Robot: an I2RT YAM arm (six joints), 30 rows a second.
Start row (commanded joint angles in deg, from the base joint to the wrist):
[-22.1, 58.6, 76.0, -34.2, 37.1, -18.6]
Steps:
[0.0, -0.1, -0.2, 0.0, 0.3, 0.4]
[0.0, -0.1, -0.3, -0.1, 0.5, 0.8]
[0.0, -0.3, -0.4, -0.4, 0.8, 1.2]
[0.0, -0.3, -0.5, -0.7, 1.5, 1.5]
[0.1, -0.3, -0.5, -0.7, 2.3, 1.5]
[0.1, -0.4, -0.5, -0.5, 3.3, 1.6]
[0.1, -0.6, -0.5, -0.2, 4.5, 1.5]
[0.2, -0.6, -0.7, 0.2, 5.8, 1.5]
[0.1, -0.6, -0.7, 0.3, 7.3, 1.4]
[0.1, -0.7, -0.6, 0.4, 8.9, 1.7]
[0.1, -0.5, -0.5, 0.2, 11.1, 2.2]
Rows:
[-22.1, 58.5, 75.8, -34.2, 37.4, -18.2]
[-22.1, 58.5, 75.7, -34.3, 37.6, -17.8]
[-22.1, 58.3, 75.6, -34.6, 37.9, -17.4]
[-22.1, 58.3, 75.5, -34.9, 38.6, -17.1]
[-22.0, 58.3, 75.5, -34.9, 39.4, -17.1]
[-22.0, 58.2, 75.5, -34.7, 40.4, -17.0]
[-22.0, 58.0, 75.5, -34.4, 41.6, -17.1]
[-21.9, 58.0, 75.3, -34.0, 42.9, -17.1]
[-22.0, 58.0, 75.3, -33.9, 44.4, -17.2]
[-22.0, 57.9, 75.4, -33.8, 46.0, -16.9]
[-22.0, 58.1, 75.5, -34.0, 48.2, -16.4]

